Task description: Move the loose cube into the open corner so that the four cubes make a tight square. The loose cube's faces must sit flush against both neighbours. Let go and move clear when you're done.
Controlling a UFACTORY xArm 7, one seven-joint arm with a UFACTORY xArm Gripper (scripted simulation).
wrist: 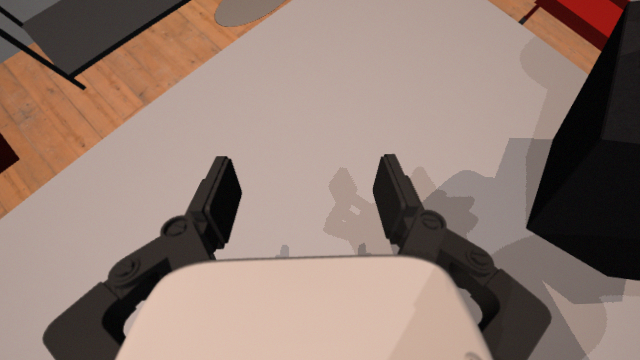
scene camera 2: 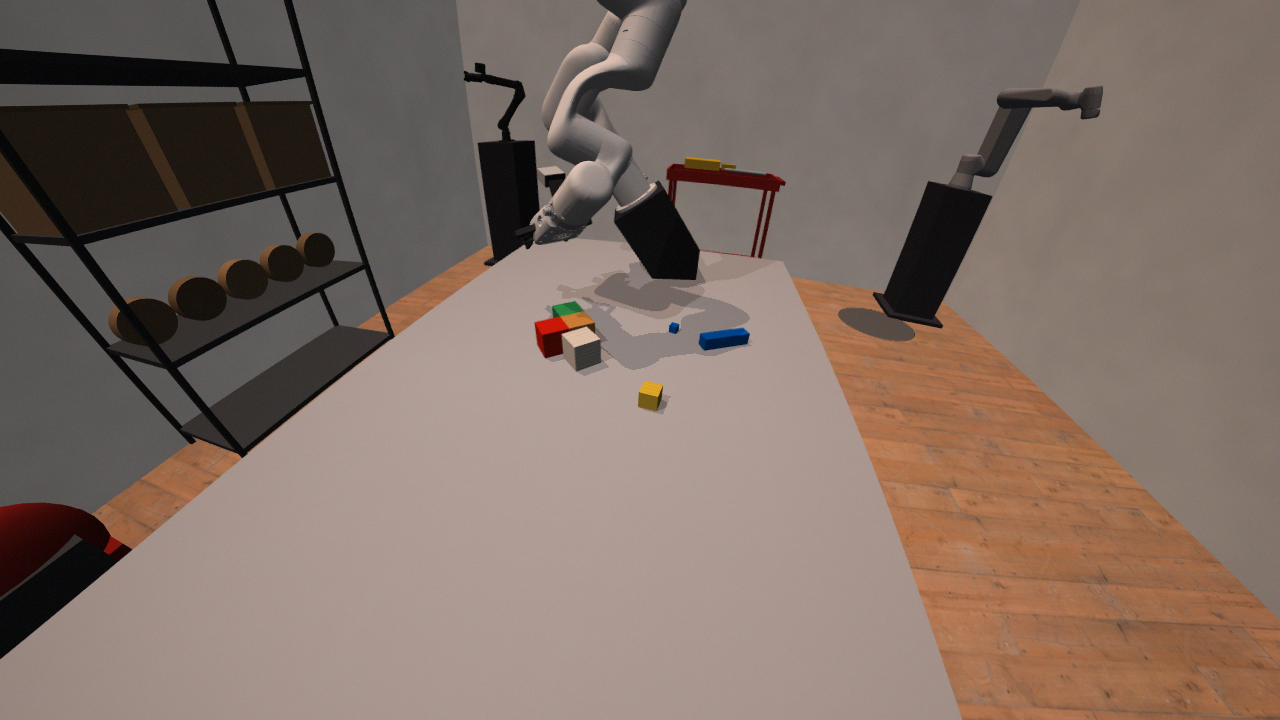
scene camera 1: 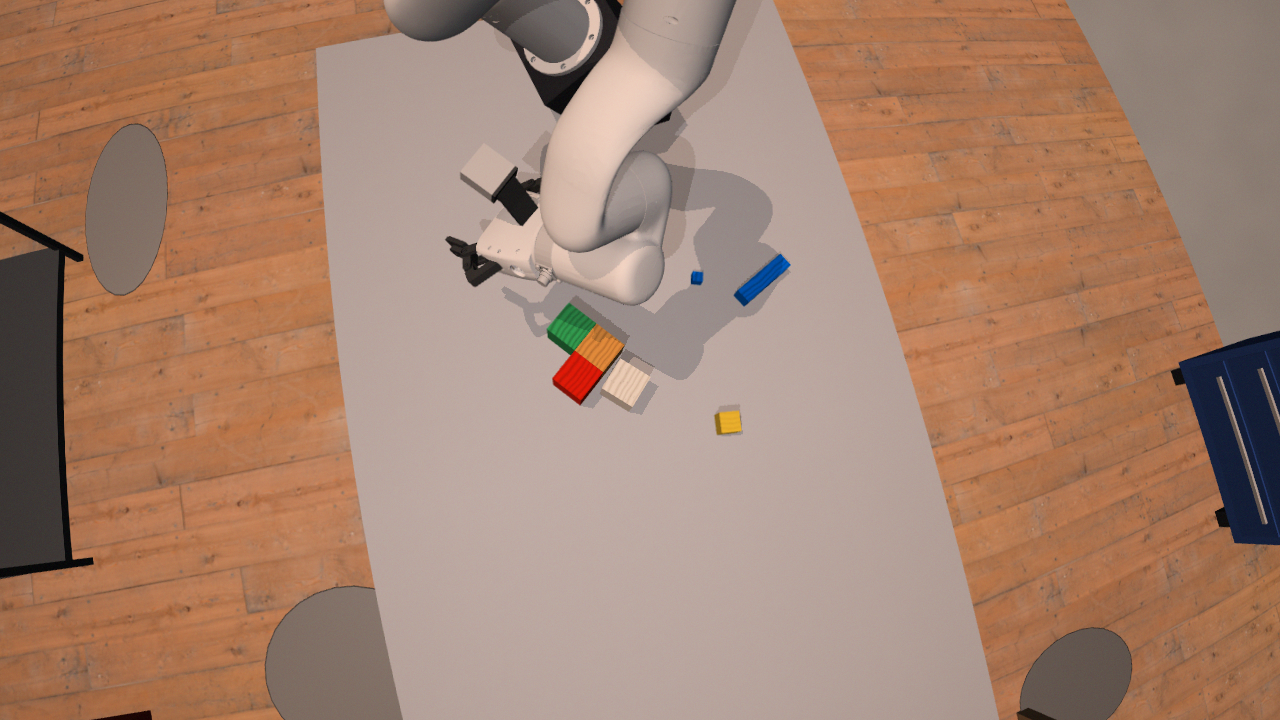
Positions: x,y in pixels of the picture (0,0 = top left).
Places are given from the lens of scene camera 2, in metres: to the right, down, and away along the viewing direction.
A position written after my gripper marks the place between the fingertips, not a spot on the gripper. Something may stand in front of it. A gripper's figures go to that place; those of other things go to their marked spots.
my gripper [scene camera 2: 545,238]: -0.21, -0.27, 0.78
blue bar [scene camera 2: 733,337]: 0.18, -0.04, 0.70
